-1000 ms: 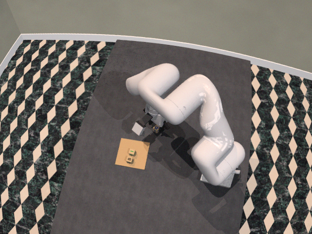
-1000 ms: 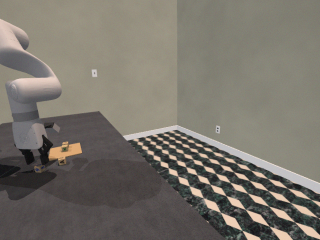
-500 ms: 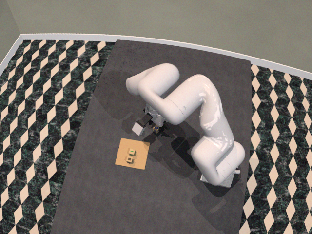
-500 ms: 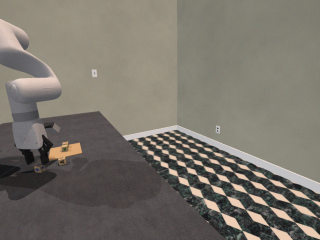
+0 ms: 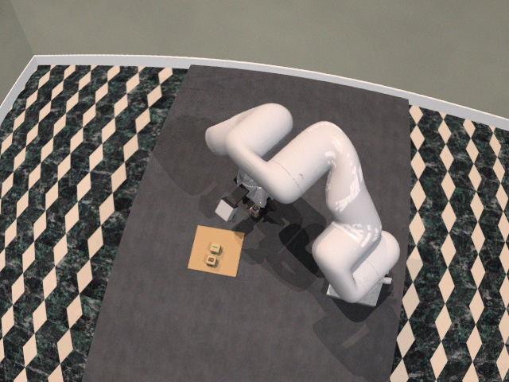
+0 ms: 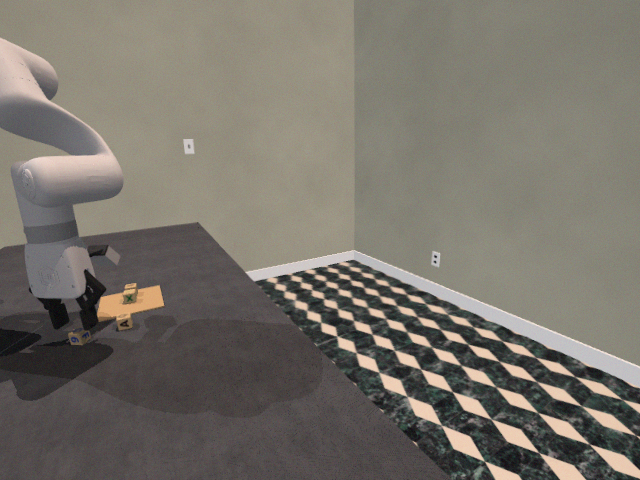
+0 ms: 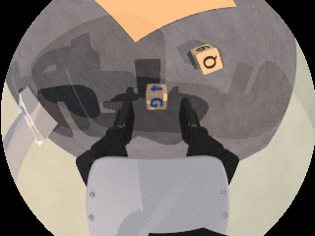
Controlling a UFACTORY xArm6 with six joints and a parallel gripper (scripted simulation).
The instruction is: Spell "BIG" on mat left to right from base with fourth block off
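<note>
Right now my hand is 4 cm above the G block. Round my hand: B block: 18 cm to the left, 9 cm ahead, 3 cm below; tan mat: 14 cm to the left, 9 cm ahead, 5 cm below.
</note>
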